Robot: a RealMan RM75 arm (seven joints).
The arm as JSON. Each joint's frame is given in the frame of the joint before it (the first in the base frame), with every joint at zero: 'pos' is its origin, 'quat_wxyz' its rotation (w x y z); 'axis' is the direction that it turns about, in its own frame. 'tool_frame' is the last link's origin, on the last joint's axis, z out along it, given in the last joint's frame.
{
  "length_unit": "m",
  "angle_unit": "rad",
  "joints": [
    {
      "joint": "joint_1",
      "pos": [
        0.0,
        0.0,
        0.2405
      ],
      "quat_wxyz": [
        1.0,
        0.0,
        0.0,
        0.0
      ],
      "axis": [
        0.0,
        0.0,
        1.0
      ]
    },
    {
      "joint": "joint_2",
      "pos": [
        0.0,
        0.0,
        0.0
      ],
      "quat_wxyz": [
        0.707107,
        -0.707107,
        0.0,
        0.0
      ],
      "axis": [
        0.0,
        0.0,
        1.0
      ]
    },
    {
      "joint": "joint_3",
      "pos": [
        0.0,
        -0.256,
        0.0
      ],
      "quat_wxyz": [
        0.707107,
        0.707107,
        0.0,
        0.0
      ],
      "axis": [
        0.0,
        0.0,
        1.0
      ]
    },
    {
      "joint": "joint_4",
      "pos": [
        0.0,
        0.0,
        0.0
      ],
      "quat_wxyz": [
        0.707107,
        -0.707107,
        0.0,
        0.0
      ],
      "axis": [
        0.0,
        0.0,
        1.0
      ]
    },
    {
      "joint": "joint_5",
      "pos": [
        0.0,
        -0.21,
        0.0
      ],
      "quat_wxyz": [
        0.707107,
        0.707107,
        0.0,
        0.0
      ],
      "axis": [
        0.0,
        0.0,
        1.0
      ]
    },
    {
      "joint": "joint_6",
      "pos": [
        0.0,
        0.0,
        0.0
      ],
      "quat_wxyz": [
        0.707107,
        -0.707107,
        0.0,
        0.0
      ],
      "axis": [
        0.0,
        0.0,
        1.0
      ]
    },
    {
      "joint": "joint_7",
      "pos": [
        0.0,
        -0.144,
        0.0
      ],
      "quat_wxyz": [
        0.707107,
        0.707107,
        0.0,
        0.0
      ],
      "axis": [
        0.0,
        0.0,
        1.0
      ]
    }
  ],
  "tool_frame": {
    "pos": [
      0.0,
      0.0,
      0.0
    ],
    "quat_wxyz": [
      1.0,
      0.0,
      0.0,
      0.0
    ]
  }
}
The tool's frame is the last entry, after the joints.
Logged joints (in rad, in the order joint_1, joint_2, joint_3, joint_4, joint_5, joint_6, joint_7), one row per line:
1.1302 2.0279 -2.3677 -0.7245 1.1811 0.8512 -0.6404
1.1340 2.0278 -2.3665 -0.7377 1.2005 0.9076 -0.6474
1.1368 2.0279 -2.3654 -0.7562 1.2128 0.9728 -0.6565
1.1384 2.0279 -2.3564 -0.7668 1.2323 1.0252 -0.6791
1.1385 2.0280 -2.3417 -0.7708 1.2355 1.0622 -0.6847
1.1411 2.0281 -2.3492 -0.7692 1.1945 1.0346 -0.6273
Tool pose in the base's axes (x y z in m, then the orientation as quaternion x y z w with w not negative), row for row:
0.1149 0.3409 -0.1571 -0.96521 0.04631 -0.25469 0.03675
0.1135 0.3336 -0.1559 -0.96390 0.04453 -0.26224 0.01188
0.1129 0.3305 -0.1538 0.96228 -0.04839 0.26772 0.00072
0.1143 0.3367 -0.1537 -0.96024 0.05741 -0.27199 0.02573
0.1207 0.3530 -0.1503 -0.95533 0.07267 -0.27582 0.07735
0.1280 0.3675 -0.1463 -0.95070 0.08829 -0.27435 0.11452
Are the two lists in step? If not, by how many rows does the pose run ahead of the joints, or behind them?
The pose runs 2 rows ahead of the joints: the pose in row i belongs to the joints in row i + 2.
